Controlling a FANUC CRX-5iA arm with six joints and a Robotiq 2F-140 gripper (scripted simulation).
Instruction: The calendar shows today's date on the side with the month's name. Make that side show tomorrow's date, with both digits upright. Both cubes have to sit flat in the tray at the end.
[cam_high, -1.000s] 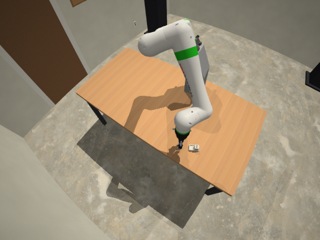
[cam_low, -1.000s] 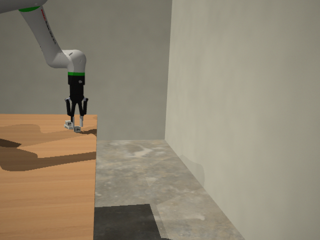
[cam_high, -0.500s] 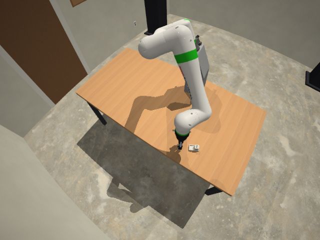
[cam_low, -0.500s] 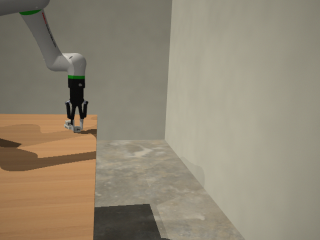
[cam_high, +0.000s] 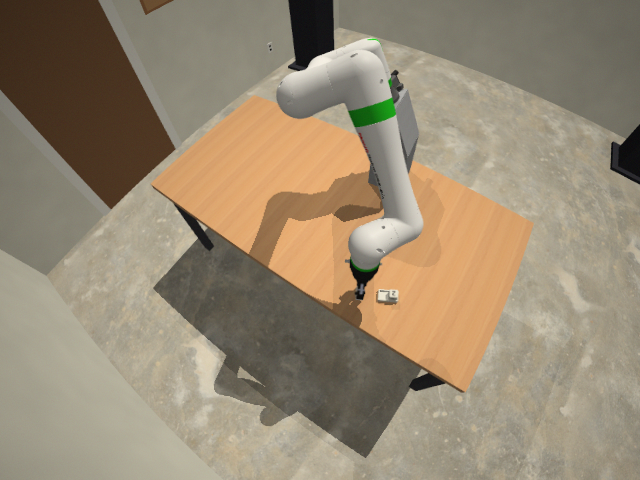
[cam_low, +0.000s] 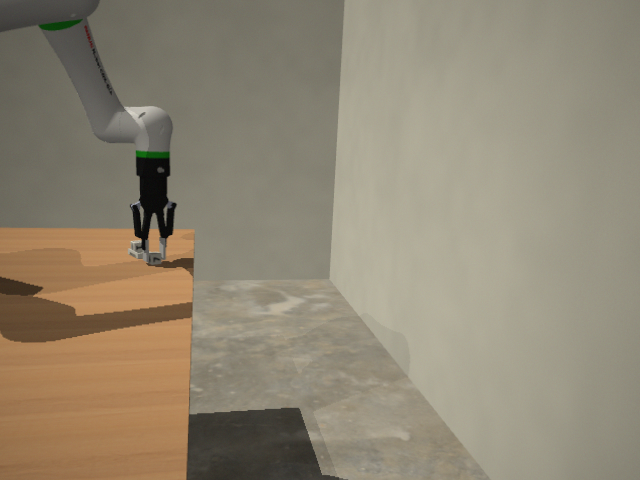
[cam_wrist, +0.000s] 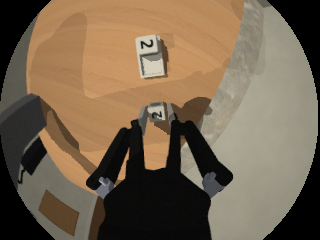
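Now: the white date cube 3 cm below my hand. Round my hand: calendar tray (5 cm behind, 10 cm to the left, 3 cm below).
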